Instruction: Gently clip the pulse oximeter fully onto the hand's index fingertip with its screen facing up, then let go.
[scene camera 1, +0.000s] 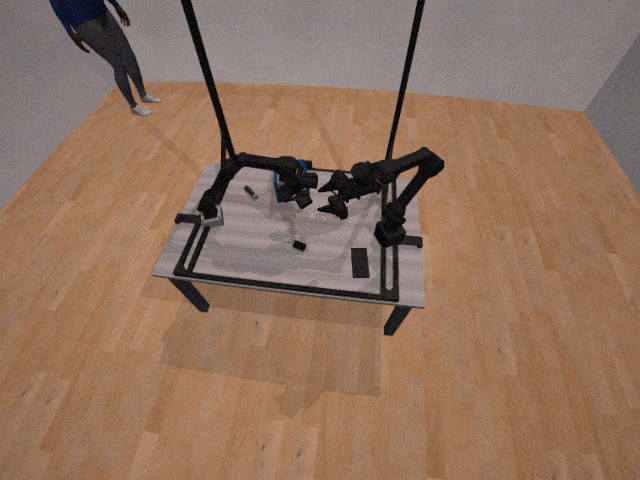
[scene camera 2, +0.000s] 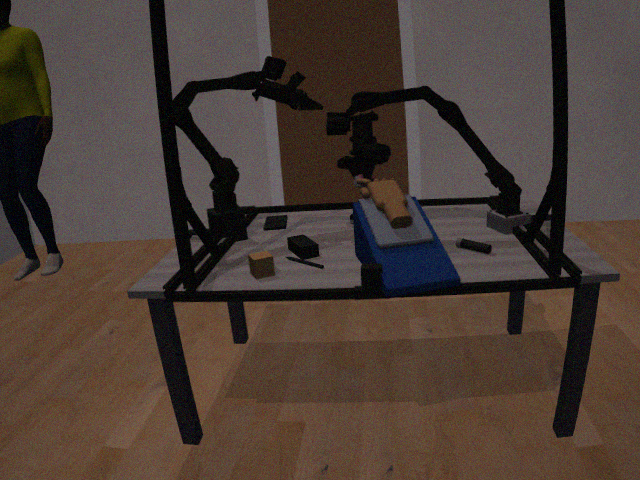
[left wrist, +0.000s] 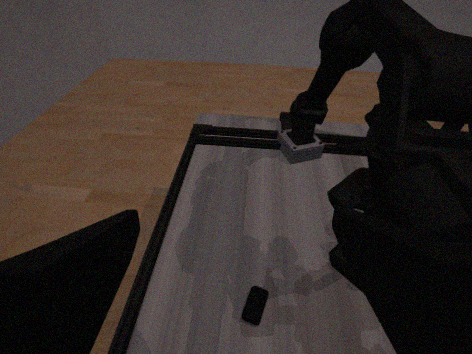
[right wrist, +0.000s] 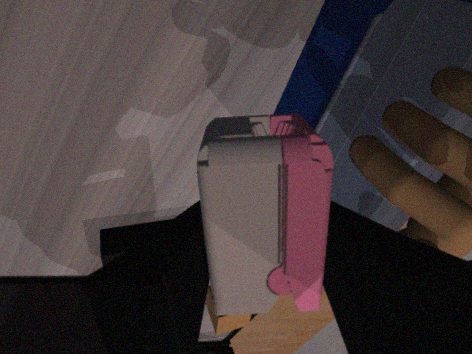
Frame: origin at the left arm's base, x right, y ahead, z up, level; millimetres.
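Seen in the pictures: left gripper, fingertip midpoint: (scene camera 1: 317, 200) (scene camera 2: 322, 107) (left wrist: 237, 218); right gripper, fingertip midpoint: (scene camera 1: 299, 193) (scene camera 2: 363, 186) (right wrist: 259, 208); left arm's base, origin of the base link: (scene camera 1: 391, 227) (scene camera 2: 225, 209); right arm's base, origin of the base link: (scene camera 1: 210, 213) (scene camera 2: 508, 212) (left wrist: 300, 137).
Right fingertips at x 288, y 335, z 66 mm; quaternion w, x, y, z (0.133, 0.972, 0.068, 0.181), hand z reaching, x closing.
Offsets run from my right fingertips to a thing's top centre. "pt": to the spot under its first point.
The pulse oximeter @[dx -6, dy +9, dz +39 mm] (right wrist: 245, 215), white with a pink half, stands lengthwise between the fingers of my right gripper (right wrist: 259, 208) (scene camera 1: 294, 196) (scene camera 2: 361, 173), which is shut on it. The model hand @[pt dx +175, dy -17, dz +0 mm] (scene camera 2: 390, 198) lies on a grey pad @[pt dx +254, dy -81, dz -70 mm] (scene camera 2: 385, 238) on a blue wedge @[pt dx +360, dy -59, dz -124 mm] (scene camera 2: 418, 271). In the right wrist view its fingers (right wrist: 392, 175) are right of the oximeter, with a gap to the nearest one; I cannot tell if the screen faces up. My left gripper (scene camera 1: 320, 199) (scene camera 2: 321, 107) (left wrist: 237, 218) is open and empty, high above the table, left of the hand in scene camera 2.
A small black block @[dx -179, dy +71, dz -128 mm] (scene camera 1: 299, 245) (left wrist: 255, 305) and a dark slab @[dx -356, dy -154, dz -153 mm] (scene camera 1: 359, 262) (scene camera 2: 275, 222) lie on the table. A black box @[dx -16, dy -187, dz -126 mm] (scene camera 2: 303, 246), a pen @[dx +63, dy -219, dz -152 mm] (scene camera 2: 305, 261), a wooden cube @[dx +78, dy -334, dz -111 mm] (scene camera 2: 261, 264) and a dark cylinder @[dx +241, dy +199, dz -134 mm] (scene camera 2: 474, 245) (scene camera 1: 250, 192) lie around the wedge. The grippers are close together in scene camera 1.
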